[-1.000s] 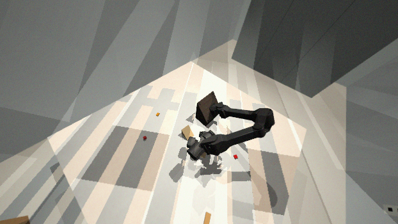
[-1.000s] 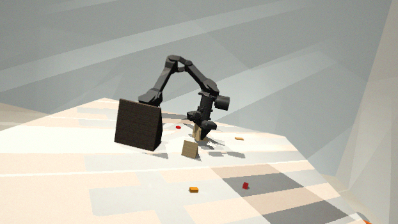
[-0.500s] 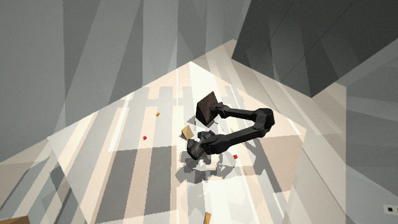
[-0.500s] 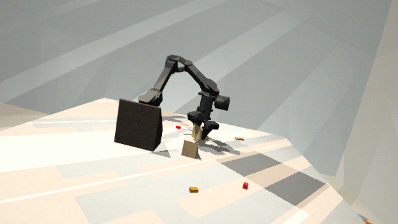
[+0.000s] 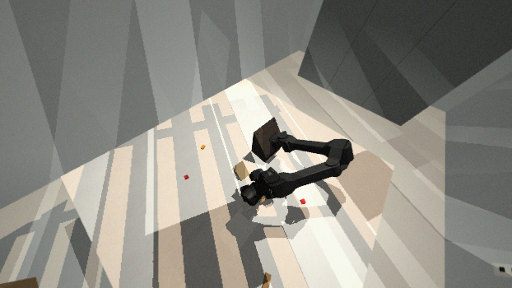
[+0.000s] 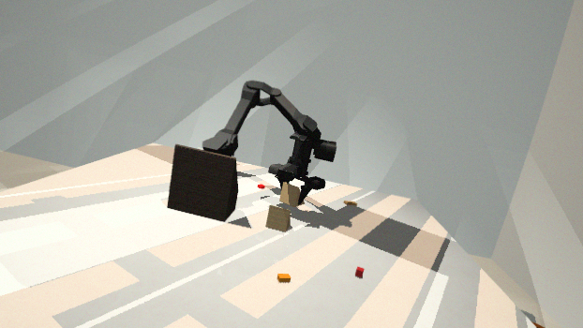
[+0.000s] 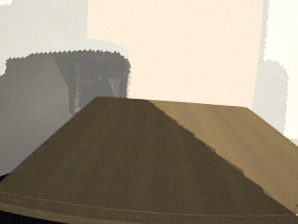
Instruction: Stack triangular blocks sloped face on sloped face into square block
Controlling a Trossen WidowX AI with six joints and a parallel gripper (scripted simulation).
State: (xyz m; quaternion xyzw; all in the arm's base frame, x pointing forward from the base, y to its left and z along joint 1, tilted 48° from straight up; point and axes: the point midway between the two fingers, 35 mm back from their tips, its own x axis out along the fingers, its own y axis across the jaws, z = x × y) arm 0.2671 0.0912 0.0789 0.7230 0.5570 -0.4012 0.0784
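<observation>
Right now my gripper tip is 1 cm to the left of the tan triangular block and 1 cm below it. From my gripper tip the other things lie so: brown piece 23 cm ahead, 23 cm to the left, 3 cm below.
</observation>
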